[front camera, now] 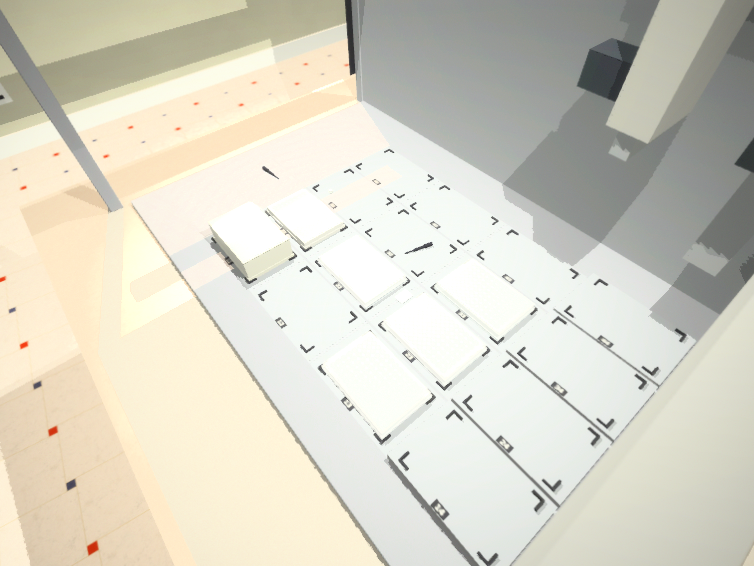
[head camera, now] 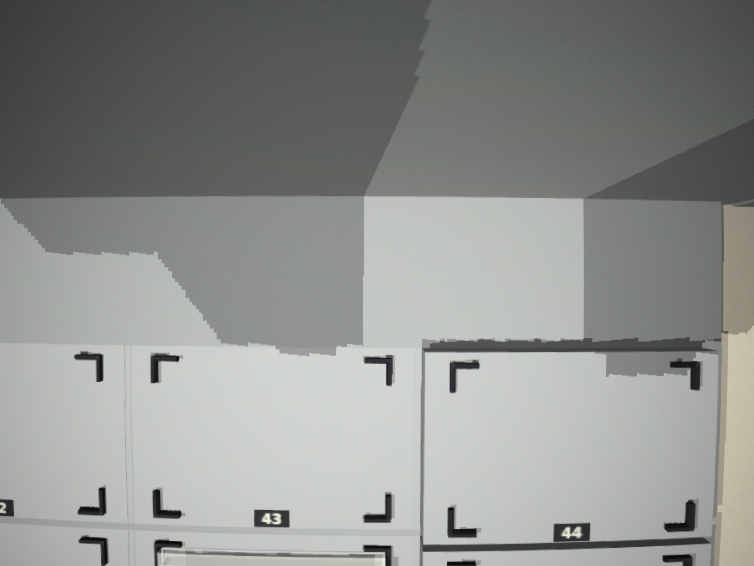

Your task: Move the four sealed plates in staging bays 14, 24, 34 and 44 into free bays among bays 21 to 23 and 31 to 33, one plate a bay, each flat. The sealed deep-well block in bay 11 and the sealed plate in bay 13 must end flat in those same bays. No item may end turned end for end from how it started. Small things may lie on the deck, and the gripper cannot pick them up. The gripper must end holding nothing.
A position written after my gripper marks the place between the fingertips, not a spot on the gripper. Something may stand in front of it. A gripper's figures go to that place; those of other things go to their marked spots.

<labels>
My gripper [front camera: 716, 247] is 0.63 m from the lens. A sealed plate [front camera: 382, 389]: 0.55 m from the lens. A sealed plate [front camera: 492, 304]: 0.64 m from the lens. A bay 44 [front camera: 641, 337]: 0.69 m from the lens. A bay 14 [front camera: 490, 501]: 0.53 m from the lens. The marked spots on the bay 14 and the bay 44 are 0.32 m apart.
</labels>
